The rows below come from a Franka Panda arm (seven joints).
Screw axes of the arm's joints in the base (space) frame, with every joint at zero. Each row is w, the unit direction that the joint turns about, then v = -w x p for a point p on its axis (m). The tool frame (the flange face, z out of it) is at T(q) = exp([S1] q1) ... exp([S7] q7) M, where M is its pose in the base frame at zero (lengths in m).
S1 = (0, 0, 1, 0, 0, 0)
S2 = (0, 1, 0, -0.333, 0, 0)
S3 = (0, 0, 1, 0, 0, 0)
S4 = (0, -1, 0, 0.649, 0, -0.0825)
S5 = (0, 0, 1, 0, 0, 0)
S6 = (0, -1, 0, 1.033, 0, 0)
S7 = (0, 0, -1, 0, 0.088, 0)
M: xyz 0.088 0 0.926 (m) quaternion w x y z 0 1 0 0
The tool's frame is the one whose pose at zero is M.
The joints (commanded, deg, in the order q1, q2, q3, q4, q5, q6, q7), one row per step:
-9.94 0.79 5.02 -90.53 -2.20 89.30 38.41
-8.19 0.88 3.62 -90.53 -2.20 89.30 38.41
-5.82 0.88 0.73 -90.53 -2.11 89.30 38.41
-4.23 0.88 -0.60 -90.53 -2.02 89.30 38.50
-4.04 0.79 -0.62 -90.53 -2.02 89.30 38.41
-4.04 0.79 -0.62 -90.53 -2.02 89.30 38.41
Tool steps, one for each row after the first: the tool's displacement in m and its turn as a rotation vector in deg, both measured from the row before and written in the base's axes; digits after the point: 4 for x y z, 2 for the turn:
0.0008 0.0034 -0.0009 -0.01 0.09 0.35
-0.0004 -0.0047 0.0000 0.05 0.00 -0.52
0.0003 0.0028 0.0000 0.07 -0.01 0.17
-0.0003 0.0017 0.0009 0.00 -0.09 0.26
0.0000 0.0000 0.0000 0.00 0.00 0.00

